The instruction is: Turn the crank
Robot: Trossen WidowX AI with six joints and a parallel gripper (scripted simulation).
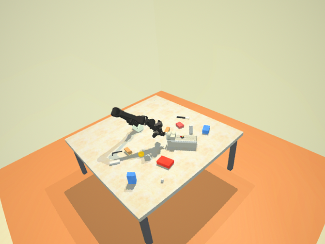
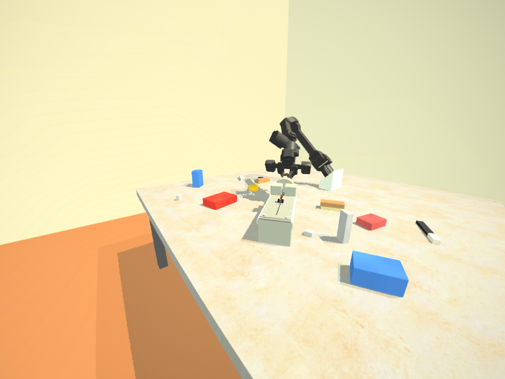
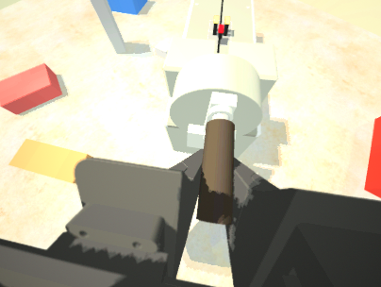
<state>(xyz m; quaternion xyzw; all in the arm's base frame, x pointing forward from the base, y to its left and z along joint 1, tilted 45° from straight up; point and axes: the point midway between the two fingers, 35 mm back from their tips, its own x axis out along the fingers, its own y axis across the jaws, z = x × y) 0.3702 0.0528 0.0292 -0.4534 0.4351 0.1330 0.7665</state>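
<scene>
Now: gripper tip 20 mm below the crank. The rest, counted from my gripper tip: brown crank handle 30 mm above, 10 mm to the right, 10 mm behind; red pointer 120 mm ahead, 90 mm to the left, 10 mm below; yellow disc 250 mm to the right, 80 mm below, 30 mm behind.
</scene>
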